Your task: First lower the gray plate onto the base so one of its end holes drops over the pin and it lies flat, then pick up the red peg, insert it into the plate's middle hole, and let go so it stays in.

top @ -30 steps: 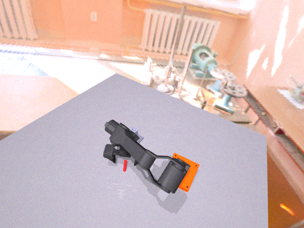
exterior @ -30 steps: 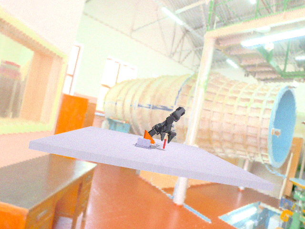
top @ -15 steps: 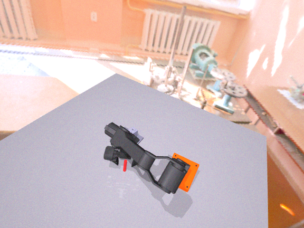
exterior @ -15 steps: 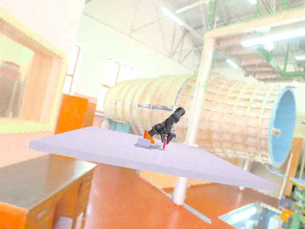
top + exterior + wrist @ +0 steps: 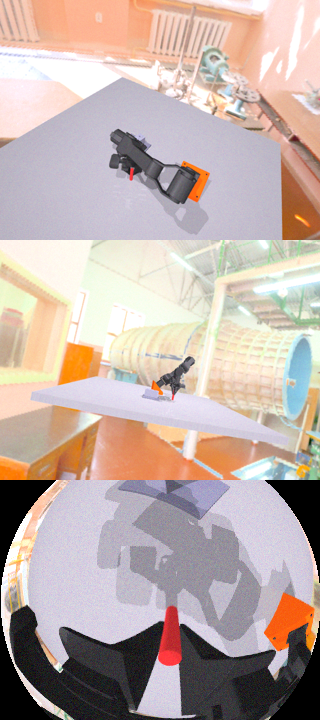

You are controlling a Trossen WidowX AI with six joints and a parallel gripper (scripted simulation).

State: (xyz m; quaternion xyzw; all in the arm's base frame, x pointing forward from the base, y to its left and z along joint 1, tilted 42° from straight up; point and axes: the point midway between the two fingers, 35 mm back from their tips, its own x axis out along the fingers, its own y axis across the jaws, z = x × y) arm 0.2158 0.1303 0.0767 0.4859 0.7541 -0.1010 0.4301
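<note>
Now: gripper tip 120 mm short of the gray plate and 160 mm to the left of it. The rest, counted from my gripper tip: base 120 mm ahead, 150 mm to the right, 30 mm below; red peg right at my gripper tip.
</note>
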